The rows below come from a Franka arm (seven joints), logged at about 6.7 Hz.
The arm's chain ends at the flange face. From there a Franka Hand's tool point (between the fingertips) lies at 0.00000 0.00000 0.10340 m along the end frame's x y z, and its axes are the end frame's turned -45 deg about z.
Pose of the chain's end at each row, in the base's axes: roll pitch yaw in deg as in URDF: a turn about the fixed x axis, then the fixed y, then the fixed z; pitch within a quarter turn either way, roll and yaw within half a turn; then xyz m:
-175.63 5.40 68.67 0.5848 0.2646 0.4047
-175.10 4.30 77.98 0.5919 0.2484 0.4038
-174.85 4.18 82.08 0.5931 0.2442 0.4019
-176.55 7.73 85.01 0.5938 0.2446 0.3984
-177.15 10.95 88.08 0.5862 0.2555 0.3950
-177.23 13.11 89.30 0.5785 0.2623 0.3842
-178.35 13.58 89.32 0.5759 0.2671 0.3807
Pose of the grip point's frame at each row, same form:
-173.10 0.74 113.51 0.5739 0.2584 0.3021
-173.50 -0.41 122.77 0.5817 0.2427 0.3011
-173.40 -0.67 126.85 0.5829 0.2380 0.2992
-172.10 3.03 129.99 0.5864 0.2313 0.2961
-170.23 5.73 133.30 0.5804 0.2361 0.2936
-168.74 7.30 134.70 0.5732 0.2389 0.2836
-169.17 8.41 134.92 0.5726 0.2429 0.2802

